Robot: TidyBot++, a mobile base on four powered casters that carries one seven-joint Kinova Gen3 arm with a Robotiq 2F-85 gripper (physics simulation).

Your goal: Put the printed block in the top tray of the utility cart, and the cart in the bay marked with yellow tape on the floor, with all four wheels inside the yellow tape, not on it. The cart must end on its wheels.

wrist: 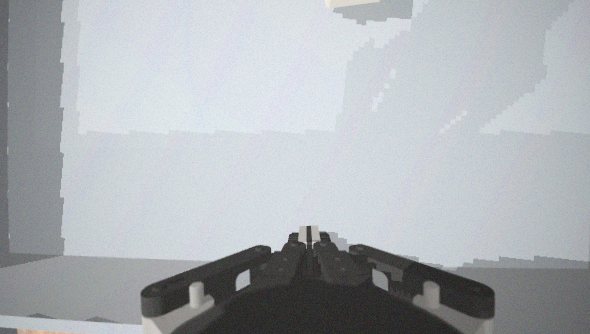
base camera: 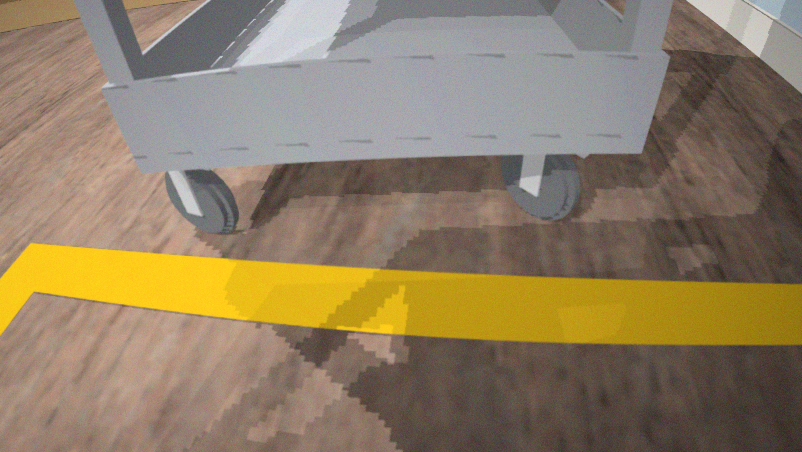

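Note:
The grey utility cart (base camera: 381,109) stands upright in the base camera view. Its two near wheels (base camera: 204,199) (base camera: 541,188) stand on the wood floor just beyond the yellow tape (base camera: 505,306), apart from it. In the wrist view the cart's top tray (wrist: 200,190) lies under my gripper (wrist: 308,238). The gripper is shut and empty, over the tray near its lower wall. The pale printed block (wrist: 355,3) lies in the tray, cut off by the top edge of the wrist view. The far wheels do not show.
The yellow tape turns a corner at the left of the base camera view and its strip runs on to the right edge. A white wall base (base camera: 777,64) is at the upper right. A tan surface (base camera: 33,14) is at the upper left. The tray's side wall (wrist: 32,150) rises at the left.

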